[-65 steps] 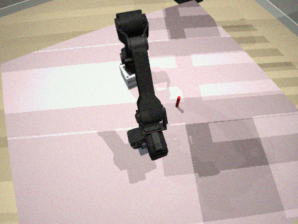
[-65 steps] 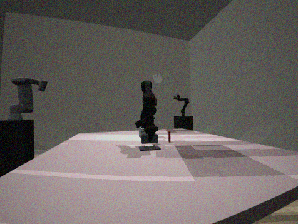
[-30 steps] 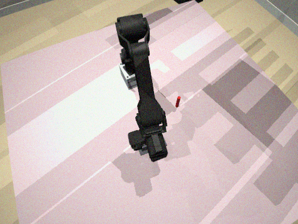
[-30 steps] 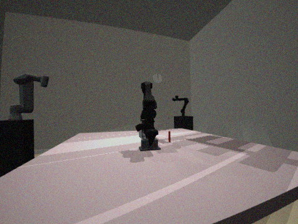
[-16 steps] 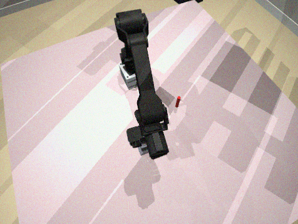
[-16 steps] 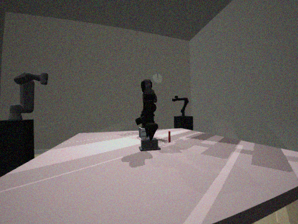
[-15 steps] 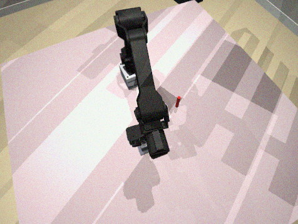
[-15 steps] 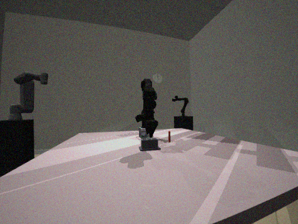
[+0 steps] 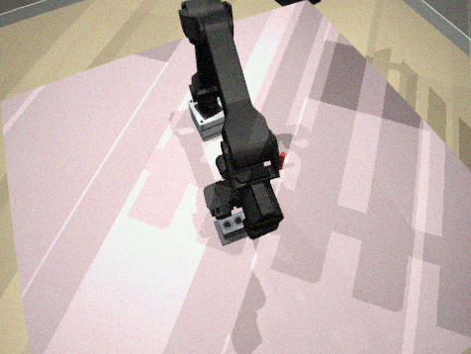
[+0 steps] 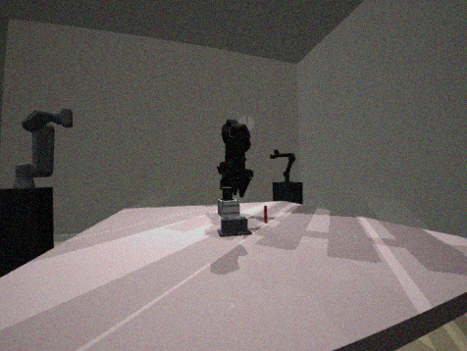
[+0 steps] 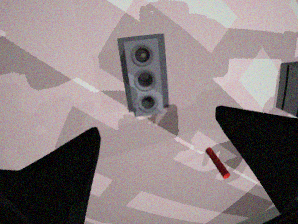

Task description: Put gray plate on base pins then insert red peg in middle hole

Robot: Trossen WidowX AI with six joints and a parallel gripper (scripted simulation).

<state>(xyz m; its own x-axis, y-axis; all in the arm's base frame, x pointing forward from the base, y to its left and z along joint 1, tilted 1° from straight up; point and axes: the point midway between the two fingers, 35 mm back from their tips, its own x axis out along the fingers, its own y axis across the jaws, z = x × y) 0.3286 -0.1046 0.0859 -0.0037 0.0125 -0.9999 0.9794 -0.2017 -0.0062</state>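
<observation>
Right now my gripper tip is 19 cm to the right of the red peg, 10 cm above it and 8 cm past it. Round my gripper tip: gray plate: 10 cm below, 2 cm to the right; then base: 13 cm below, 2 cm to the right.
</observation>
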